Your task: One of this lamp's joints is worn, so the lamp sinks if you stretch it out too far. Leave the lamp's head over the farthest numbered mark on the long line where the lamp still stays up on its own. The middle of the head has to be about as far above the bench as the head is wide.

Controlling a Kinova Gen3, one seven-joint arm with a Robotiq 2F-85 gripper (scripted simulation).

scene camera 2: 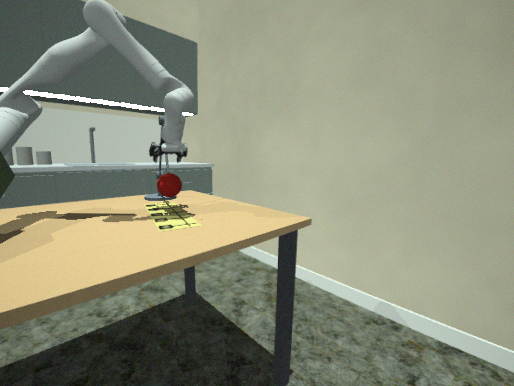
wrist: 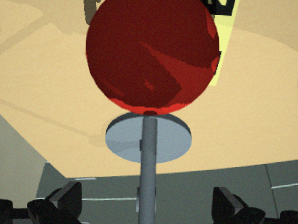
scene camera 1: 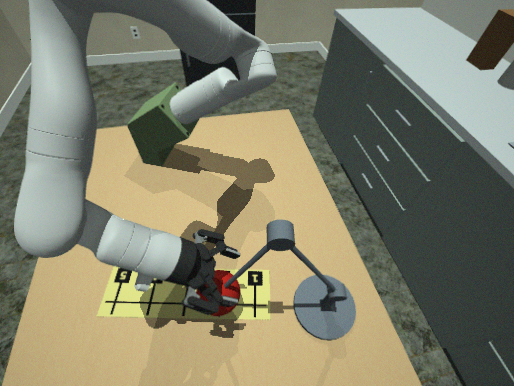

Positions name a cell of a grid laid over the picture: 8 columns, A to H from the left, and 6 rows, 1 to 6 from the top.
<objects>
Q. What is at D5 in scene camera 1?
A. My gripper.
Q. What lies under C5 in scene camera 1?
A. A yellow strip.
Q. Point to a round grey base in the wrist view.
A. At D4
</objects>
